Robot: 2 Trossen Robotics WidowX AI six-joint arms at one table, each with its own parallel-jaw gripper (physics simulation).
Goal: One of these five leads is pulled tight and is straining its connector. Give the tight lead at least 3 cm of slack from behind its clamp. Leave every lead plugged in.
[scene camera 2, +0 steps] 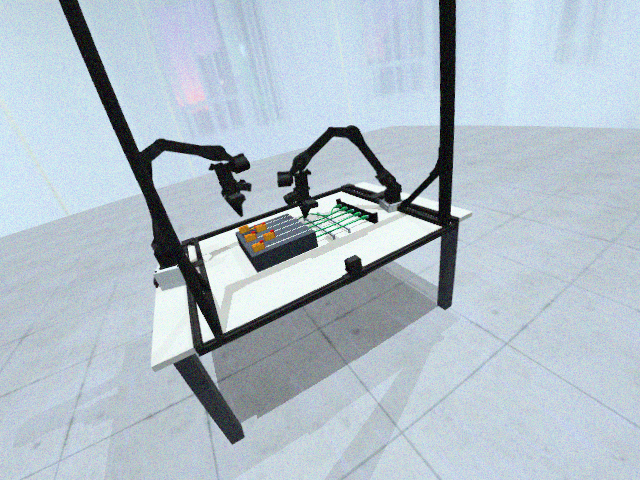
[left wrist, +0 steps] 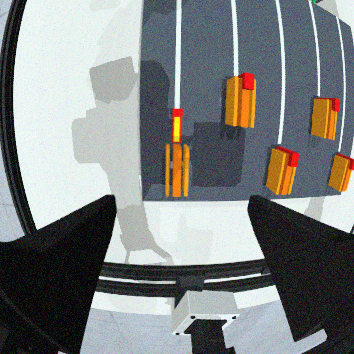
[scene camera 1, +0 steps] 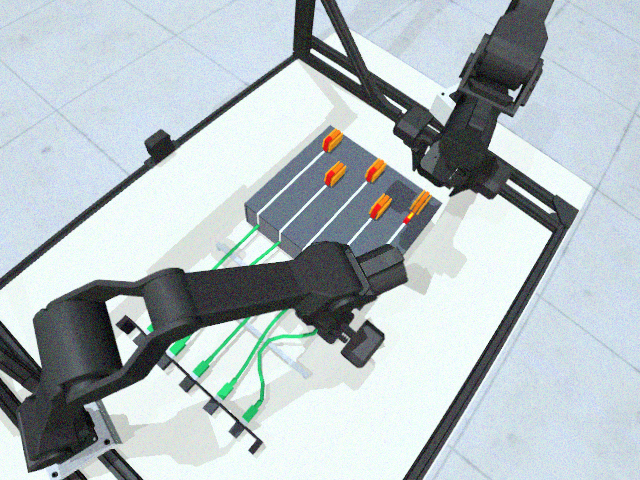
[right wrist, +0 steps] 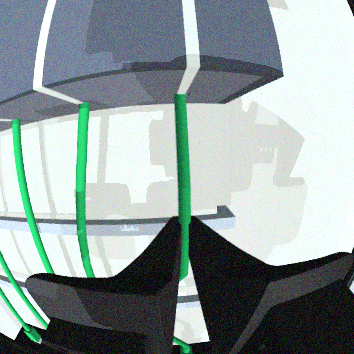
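Seen in the pictures: left gripper, fingertip midpoint: (scene camera 2: 239, 214) (left wrist: 184, 203) (scene camera 1: 432, 182); right gripper, fingertip midpoint: (scene camera 2: 305, 217) (right wrist: 182, 222); left arm's base, link origin: (scene camera 2: 170, 263) (left wrist: 204, 326); right arm's base, link origin: (scene camera 2: 393, 200) (scene camera 1: 70, 432).
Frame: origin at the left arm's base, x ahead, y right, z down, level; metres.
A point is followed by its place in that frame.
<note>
Five orange clamps stand on a dark grey box (scene camera 1: 310, 183) {x 0.424, y -0.001, z 0.010 m} (scene camera 2: 289, 253) (left wrist: 205, 85) {x 0.352, y -0.143, z 0.010 m}. The clamp (scene camera 1: 419, 203) {x 0.287, y -0.150, z -0.013 m} (left wrist: 177, 170) {x 0.277, y -0.146, z -0.014 m} at the box's right edge in scene camera 1 shows its side plates apart from its middle plate, with a yellow strip beside its red end. My left gripper (scene camera 1: 434, 178) {x 0.278, y -0.146, z -0.070 m} (scene camera 2: 240, 212) {x 0.278, y -0.146, z -0.070 m} (left wrist: 184, 203) {x 0.278, y -0.146, z -0.070 m} is open and empty, raised above the table beyond that clamp. My right gripper (scene camera 2: 305, 215) {x 0.547, y -0.225, z 0.048 m} (right wrist: 182, 222) {x 0.547, y -0.225, z 0.048 m} is shut on a green lead (scene camera 1: 261, 361) {x 0.667, y -0.220, z 0.055 m} (right wrist: 183, 160) {x 0.513, y -0.216, z 0.039 m} in front of the box. That lead bends between gripper and plug. Its fingertips are hidden in scene camera 1.
The other leads run beside my right gripper over pale rails (scene camera 1: 289, 359) {x 0.626, y -0.243, z 0.055 m} (right wrist: 125, 227) {x 0.561, y -0.195, z 0.055 m}. Several green plugs sit along a black connector bar (scene camera 1: 253, 435) {x 0.734, y -0.310, z 0.032 m}, partly under the right arm. Another clamp (scene camera 1: 380, 206) {x 0.358, y -0.119, z -0.020 m} (left wrist: 241, 101) {x 0.346, y -0.116, z -0.013 m} stands close beside the spread one. A black frame (scene camera 1: 232, 106) edges the table.
</note>
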